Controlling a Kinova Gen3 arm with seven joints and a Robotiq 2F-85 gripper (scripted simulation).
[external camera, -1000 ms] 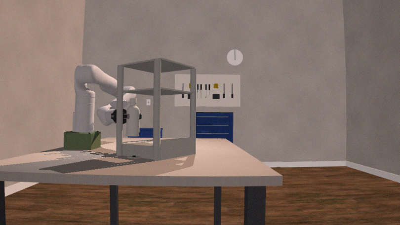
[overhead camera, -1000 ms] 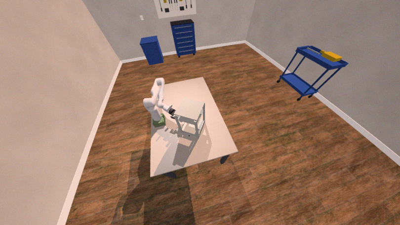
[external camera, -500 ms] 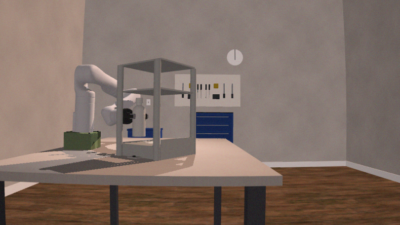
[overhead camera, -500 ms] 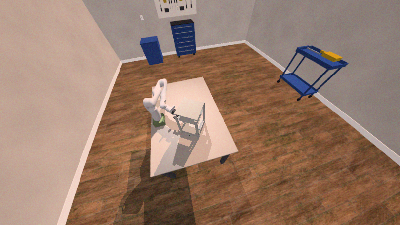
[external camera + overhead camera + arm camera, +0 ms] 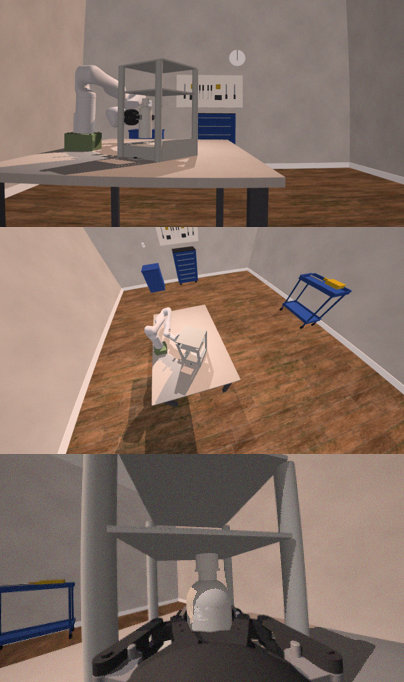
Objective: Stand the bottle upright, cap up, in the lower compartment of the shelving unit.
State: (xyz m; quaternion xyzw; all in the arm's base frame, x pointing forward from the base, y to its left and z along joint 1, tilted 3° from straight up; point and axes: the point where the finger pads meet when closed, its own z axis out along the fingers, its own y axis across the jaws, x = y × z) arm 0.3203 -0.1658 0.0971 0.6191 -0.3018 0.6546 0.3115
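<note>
The grey shelving unit lies 6 cm ahead of my hand, 5 cm to the right of it and 2 cm above it. The rest, counted from my hand: white bottle (2 cm above).
</note>
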